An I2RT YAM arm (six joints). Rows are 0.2 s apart.
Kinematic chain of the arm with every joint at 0, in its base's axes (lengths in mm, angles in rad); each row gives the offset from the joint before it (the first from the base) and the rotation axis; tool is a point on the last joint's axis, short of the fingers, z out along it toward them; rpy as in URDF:
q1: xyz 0 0 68 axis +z
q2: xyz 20 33.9 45.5 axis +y
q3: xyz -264 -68.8 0 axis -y
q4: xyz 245 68.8 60 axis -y
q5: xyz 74 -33.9 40.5 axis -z
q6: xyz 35.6 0 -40.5 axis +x
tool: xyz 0 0 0 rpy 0 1.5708 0
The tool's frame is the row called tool.
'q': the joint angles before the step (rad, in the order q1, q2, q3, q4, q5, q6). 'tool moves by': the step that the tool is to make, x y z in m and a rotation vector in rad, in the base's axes. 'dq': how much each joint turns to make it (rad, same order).
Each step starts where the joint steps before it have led.
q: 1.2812 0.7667 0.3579 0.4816 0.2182 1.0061
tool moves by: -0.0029 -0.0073 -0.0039 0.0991 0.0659 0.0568
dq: -0.0066 -0.0395 -0.0494 0.0669 -0.0539 0.0994
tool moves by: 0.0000 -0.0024 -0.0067 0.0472 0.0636 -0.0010
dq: -0.0022 -0.0030 -0.0337 0.0446 0.0090 0.0752
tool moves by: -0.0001 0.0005 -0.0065 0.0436 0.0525 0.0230
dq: -0.0016 0.0197 -0.0292 0.0641 -0.0148 0.0669
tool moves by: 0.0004 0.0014 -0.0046 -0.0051 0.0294 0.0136
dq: -0.0021 0.0146 -0.0080 0.0045 -0.0116 0.0289
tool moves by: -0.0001 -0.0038 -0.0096 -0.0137 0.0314 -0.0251
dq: -0.0003 -0.0151 -0.0310 -0.0102 0.0279 0.0228
